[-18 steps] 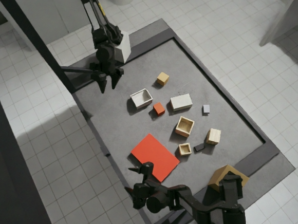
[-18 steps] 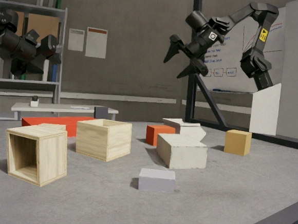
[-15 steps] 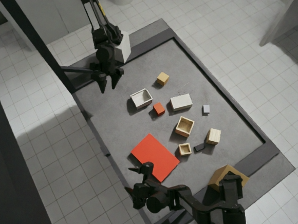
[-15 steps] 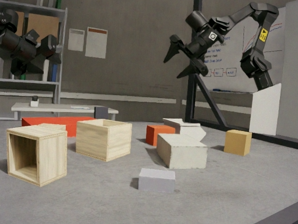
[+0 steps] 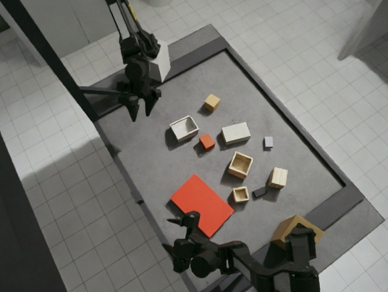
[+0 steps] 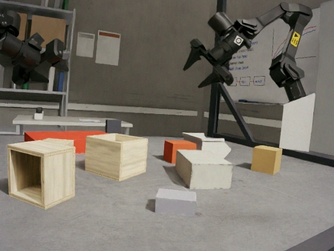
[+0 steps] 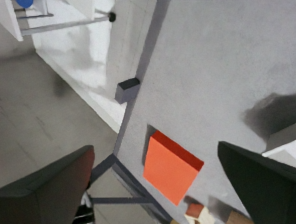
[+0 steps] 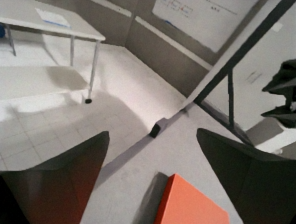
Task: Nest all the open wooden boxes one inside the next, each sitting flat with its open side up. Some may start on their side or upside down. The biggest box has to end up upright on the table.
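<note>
Right now the medium wooden box is 450 mm ahead of my right hand, 170 mm below it and 30 mm to the right of it. From my right hand the other things lie so: dark block: 370 mm ahead, 190 mm below, 40 mm to the right; then small wooden box: 300 mm ahead, 180 mm below; then flat red slab: 180 mm below, 150 mm ahead, 60 mm to the left.
</note>
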